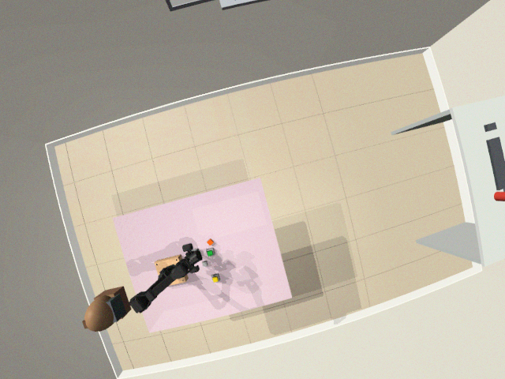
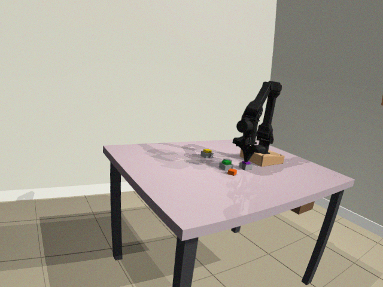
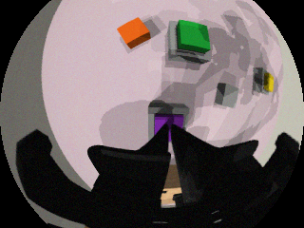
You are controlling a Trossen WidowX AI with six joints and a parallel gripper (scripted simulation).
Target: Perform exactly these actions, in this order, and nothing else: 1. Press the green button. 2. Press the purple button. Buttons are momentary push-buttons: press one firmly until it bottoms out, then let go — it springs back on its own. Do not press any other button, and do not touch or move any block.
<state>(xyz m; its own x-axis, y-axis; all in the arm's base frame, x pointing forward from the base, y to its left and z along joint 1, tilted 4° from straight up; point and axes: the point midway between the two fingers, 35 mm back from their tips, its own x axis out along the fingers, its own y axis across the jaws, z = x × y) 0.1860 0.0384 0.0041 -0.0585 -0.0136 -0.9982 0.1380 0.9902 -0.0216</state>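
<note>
Right now the purple button is 10 mm below my gripper tip. The rest, counted from my gripper tip: orange block: 130 mm ahead, 30 mm to the left, 20 mm below; then green button: 100 mm ahead, 40 mm to the right; then grey block: 100 mm to the right, 30 mm ahead, 20 mm below.
</note>
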